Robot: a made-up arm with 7 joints.
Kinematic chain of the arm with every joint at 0, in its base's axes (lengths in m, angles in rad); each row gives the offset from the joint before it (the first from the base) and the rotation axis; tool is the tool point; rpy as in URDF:
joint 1: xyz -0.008 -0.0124 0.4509 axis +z
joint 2: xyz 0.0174 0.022 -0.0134 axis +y
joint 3: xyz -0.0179 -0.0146 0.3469 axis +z
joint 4: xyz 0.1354 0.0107 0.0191 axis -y
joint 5: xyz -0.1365 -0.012 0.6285 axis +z
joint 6: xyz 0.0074 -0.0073 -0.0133 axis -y
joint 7: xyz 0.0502 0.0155 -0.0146 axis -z
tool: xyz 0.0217 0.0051 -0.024 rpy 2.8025 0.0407 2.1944
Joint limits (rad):
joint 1: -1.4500..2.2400
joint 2: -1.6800..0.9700
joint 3: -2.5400..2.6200
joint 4: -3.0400..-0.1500
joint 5: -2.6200..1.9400
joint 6: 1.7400..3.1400
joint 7: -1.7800..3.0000
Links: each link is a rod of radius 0.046 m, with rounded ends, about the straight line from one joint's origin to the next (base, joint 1, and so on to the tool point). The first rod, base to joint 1, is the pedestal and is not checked.
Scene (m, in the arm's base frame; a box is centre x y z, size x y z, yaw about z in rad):
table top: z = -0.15
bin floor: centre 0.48 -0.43 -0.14 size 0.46 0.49 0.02 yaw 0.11
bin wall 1: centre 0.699 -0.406 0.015 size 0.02 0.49 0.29 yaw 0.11
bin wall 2: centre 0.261 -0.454 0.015 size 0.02 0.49 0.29 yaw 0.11
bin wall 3: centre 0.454 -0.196 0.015 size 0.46 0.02 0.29 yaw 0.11
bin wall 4: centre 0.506 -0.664 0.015 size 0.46 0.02 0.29 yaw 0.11
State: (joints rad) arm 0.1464 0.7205 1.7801 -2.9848 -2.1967 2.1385 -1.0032
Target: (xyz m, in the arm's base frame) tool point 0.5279 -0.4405 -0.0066
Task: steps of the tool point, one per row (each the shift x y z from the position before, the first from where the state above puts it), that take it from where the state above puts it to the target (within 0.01 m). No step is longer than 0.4 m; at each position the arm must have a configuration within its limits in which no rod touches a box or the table.
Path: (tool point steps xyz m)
1: 0.2218 0.1175 -0.0660
2: 0.2856 -0.0244 -0.0389
3: 0.2547 -0.1902 0.0099
4: 0.1230 -0.3158 0.0701
5: -0.0729 -0.3422 0.1269
6: 0.0160 -0.0189 -0.1135
7: 0.0005 -0.0014 -0.1255
8: -0.0165 0.0203 -0.1323

